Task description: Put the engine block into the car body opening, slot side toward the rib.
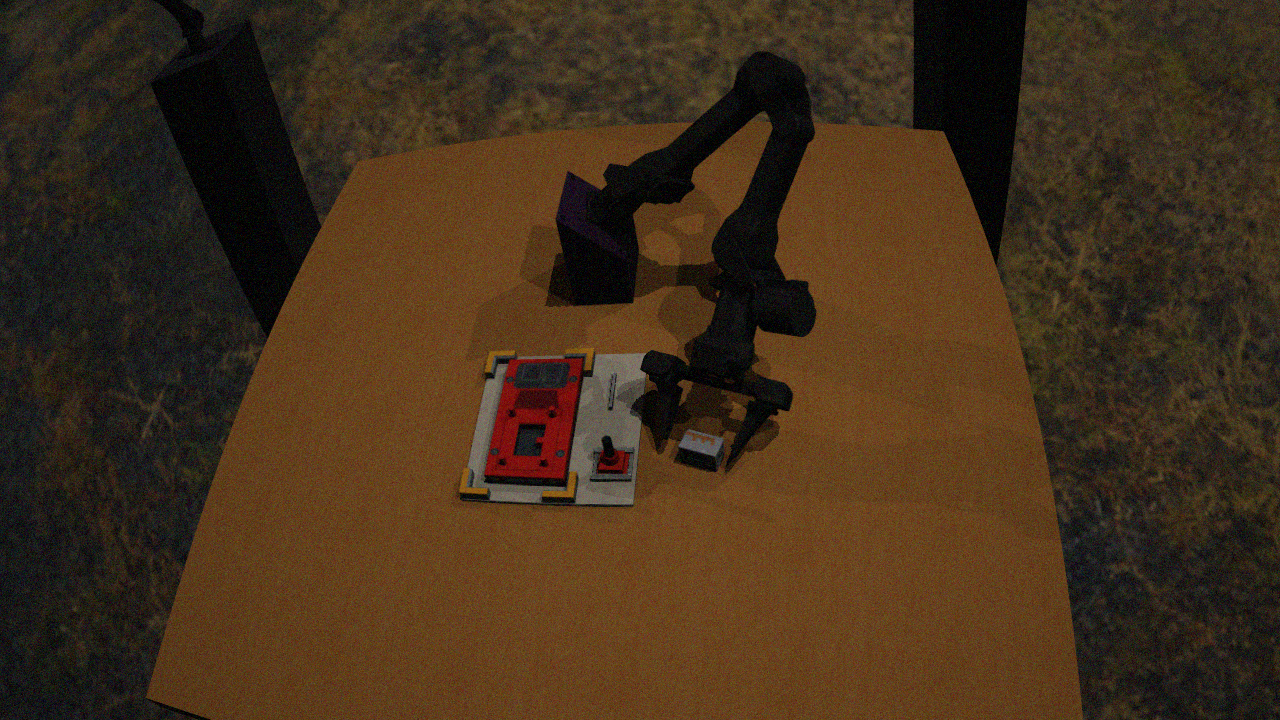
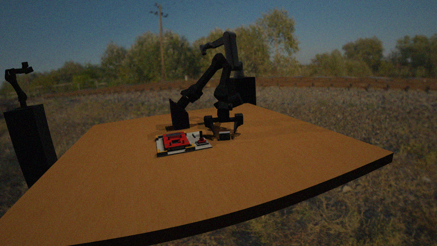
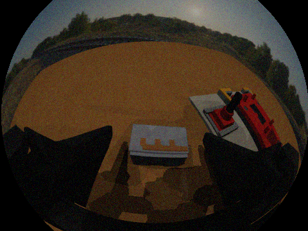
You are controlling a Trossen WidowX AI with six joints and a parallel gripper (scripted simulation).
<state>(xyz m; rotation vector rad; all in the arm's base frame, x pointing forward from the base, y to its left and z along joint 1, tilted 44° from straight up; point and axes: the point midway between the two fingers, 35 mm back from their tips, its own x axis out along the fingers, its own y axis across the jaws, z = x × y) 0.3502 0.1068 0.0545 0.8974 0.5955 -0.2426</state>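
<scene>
My gripper tip is 20 mm above the engine block and 10 mm past it.
</scene>
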